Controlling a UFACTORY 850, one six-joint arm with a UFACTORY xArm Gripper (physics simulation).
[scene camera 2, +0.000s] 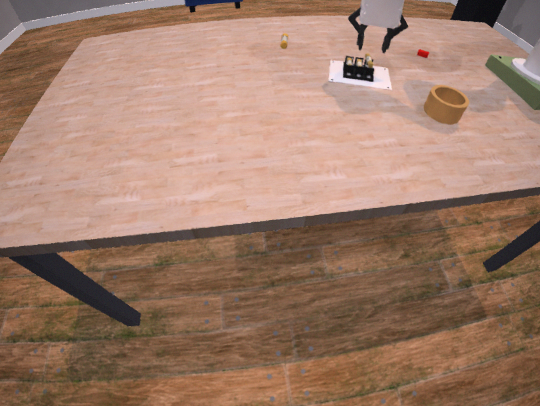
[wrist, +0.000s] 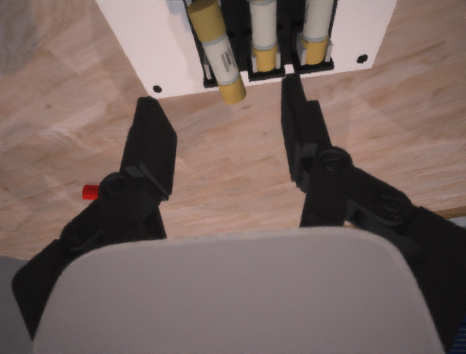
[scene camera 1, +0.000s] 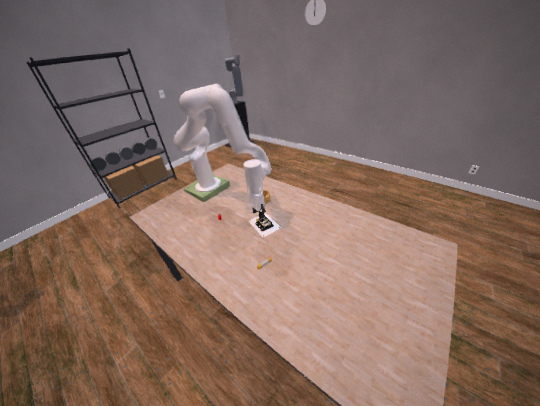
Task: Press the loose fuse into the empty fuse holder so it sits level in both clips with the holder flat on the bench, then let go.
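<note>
The loose fuse (scene camera 2: 368,60) (wrist: 220,60), white with yellow caps, rests askew over the left slot of the black fuse holder (scene camera 1: 265,224) (scene camera 2: 358,75) (wrist: 241,22) in the wrist view. Its near cap sticks out past the holder's edge, and its far end looks raised. Two other fuses (wrist: 264,30) (wrist: 317,22) sit in the neighbouring slots. The holder stands on a white plate (scene camera 2: 382,83) (wrist: 131,35). My gripper (scene camera 1: 260,213) (scene camera 2: 372,50) (wrist: 222,108) is open and empty, its fingers apart on either side of the loose fuse's near end. The far clip is hidden.
Another yellow-capped fuse (scene camera 1: 264,263) (scene camera 2: 284,41) lies apart on the table. A red cylinder (scene camera 1: 219,217) (scene camera 2: 423,53) (wrist: 90,192) lies on the other side of the holder. A round brown bowl (scene camera 1: 267,197) (scene camera 2: 442,110) stands near the plate. The arm stands on a green base (scene camera 1: 204,195).
</note>
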